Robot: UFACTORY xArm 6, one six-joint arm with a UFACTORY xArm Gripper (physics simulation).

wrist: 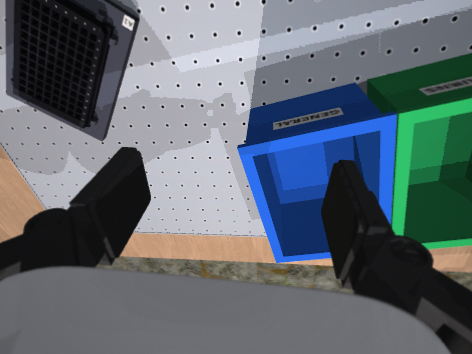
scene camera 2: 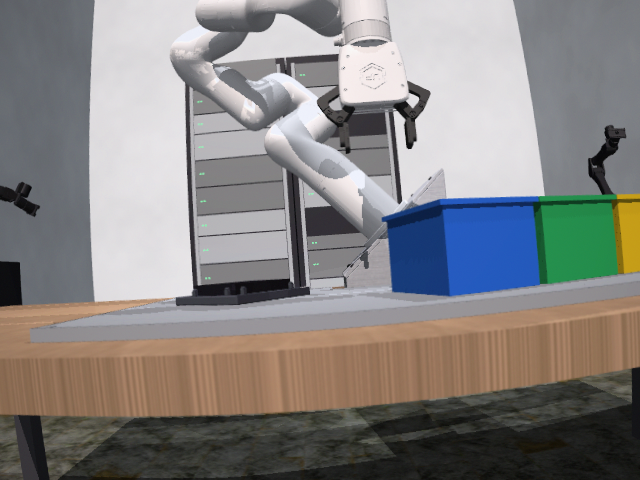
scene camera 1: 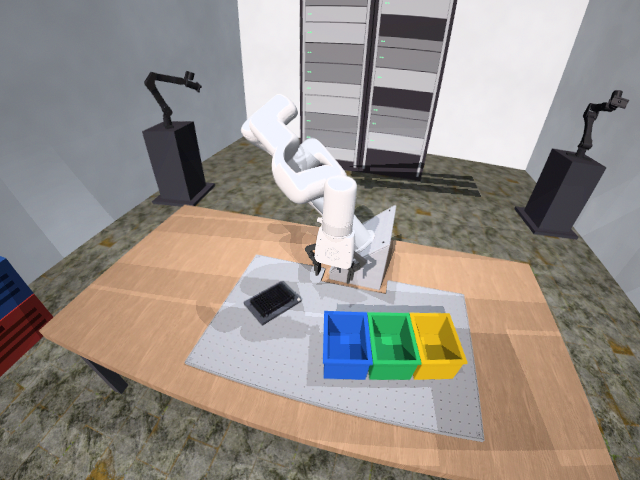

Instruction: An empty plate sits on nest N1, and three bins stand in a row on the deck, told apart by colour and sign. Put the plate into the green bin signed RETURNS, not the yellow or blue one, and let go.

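Frame: origin at the arm's base, x right, y back, z down, level; millimetres.
Where they show: gripper, between the fingertips: (wrist: 234, 179) (scene camera 2: 379, 149) (scene camera 1: 333, 276); arm's base, origin of its link: (scene camera 1: 361, 243).
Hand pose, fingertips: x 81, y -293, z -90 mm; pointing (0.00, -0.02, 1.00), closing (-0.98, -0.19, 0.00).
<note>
Things, the pixels of their top centre, and the offset from my fingertips. "pt": a spot on its surface instead. Level surfaces: height alone.
- black plate, centre of its top: (wrist: 54, 65) (scene camera 2: 243, 282) (scene camera 1: 271, 298) dy +41, dx +207, dz +177 mm
- green bin, centre of its top: (scene camera 2: 536, 204) (scene camera 1: 392, 336) dy -104, dx -186, dz +104 mm
- yellow bin, a spot on its surface: (scene camera 2: 627, 237) pt dy -174, dx -277, dz +159 mm
- grey perforated deck, height of its surface: dz +203 mm
The black plate (scene camera 1: 272, 299) (scene camera 2: 255, 286) (wrist: 57, 62) sits on its dark nest (scene camera 1: 264, 319) (scene camera 2: 206, 300) (wrist: 114, 95), left of the bins. The green bin (scene camera 1: 393, 371) (scene camera 2: 577, 242) (wrist: 403, 175) stands between the blue bin (scene camera 1: 345, 370) (scene camera 2: 491, 248) (wrist: 355, 102) and the yellow bin (scene camera 1: 437, 371) (scene camera 2: 627, 237); its visible inside is empty. Its sign is cut off in the wrist view, while the blue bin's reads GENERAL. My gripper (scene camera 1: 333, 275) (scene camera 2: 378, 148) (wrist: 234, 179) is open and empty, pointing down, high above the deck and apart from the plate.
The grey perforated deck (scene camera 1: 258, 366) (scene camera 2: 155, 320) (wrist: 190, 190) lies on the wooden table (scene camera 1: 129, 335) (scene camera 2: 310, 382). The metal base bracket (scene camera 1: 386, 258) (scene camera 2: 377, 268) rises behind the bins. A server rack (scene camera 1: 370, 77) stands behind the table.
</note>
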